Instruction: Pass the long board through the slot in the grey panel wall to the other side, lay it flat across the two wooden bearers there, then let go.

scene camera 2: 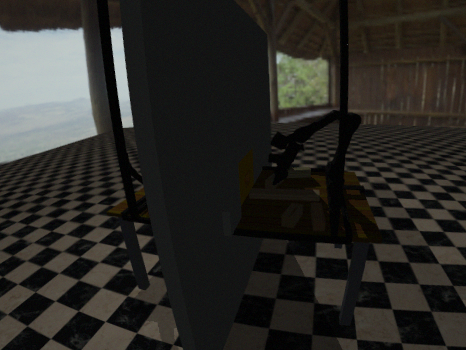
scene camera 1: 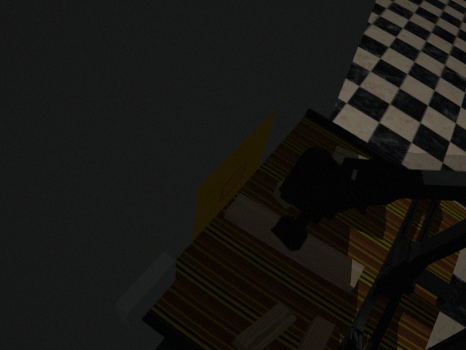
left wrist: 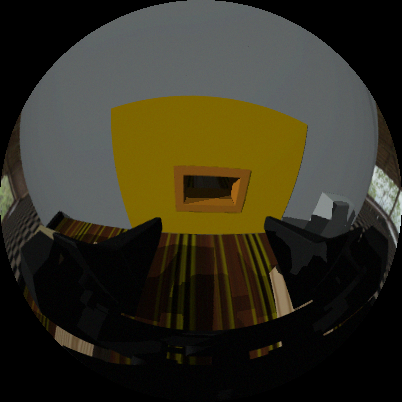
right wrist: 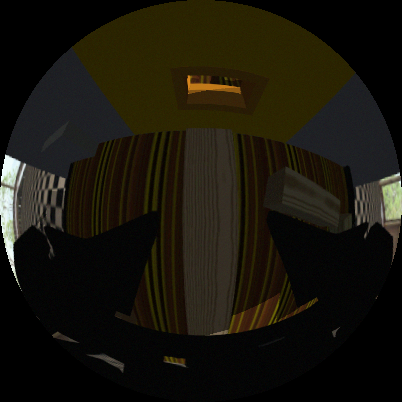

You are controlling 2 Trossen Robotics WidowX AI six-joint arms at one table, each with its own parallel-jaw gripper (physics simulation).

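Frame: origin at the left arm's base, x back, y left, z down, level; centimetres.
Seen in the pictures: left gripper, fingertip midpoint: [left wrist: 214, 222]; right gripper, fingertip midpoint: [scene camera 2: 274, 181] [scene camera 1: 282, 216] [right wrist: 214, 216]; right arm's base at its link origin: [scene camera 1: 390, 286].
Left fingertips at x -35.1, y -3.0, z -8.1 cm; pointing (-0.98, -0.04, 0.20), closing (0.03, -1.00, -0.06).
Observation:
Offsets run from my left fingertips to a thing's middle. "spot": to the spot under its first point.
The long board @[dx -31.6, dy -0.7, dz +8.6 cm] [scene camera 1: 320, 257] [scene camera 2: 285, 194] [right wrist: 210, 225] lies on the striped table on the right arm's side, its far end pointing at the panel wall [scene camera 1: 100, 100] [scene camera 2: 210, 100] [left wrist: 200, 50] below the slot's orange rim [left wrist: 179, 200] [right wrist: 179, 95]. My right gripper [right wrist: 214, 216] is open above the board, with nothing between its fingers. My left gripper [left wrist: 214, 222] is open and empty on the other side, facing the slot. Near it, parts of pale wooden pieces show in the left wrist view, one @[dx +13.1, dy -11.6, dz +8.1 cm] [left wrist: 283, 292] by a finger and one [left wrist: 75, 341] at lower left; whether these are the bearers is unclear.
A yellow panel [scene camera 1: 215, 200] [left wrist: 150, 140] [right wrist: 150, 50] surrounds the slot. A grey block @[spot: dx -15.3, dy -31.5, dz +0.0 cm] [scene camera 1: 147, 285] [scene camera 2: 227, 222] juts from the wall. Wooden blocks @[dx -37.4, dy -22.8, dz +7.6 cm] [scene camera 1: 265, 327] @[spot: dx -46.7, dy -18.0, dz +5.6 cm] [scene camera 1: 317, 334] lie beside the board, and another block @[dx -24.6, dy +14.8, dz +7.5 cm] [right wrist: 310, 197] lies on its other side. The lighting is dark.

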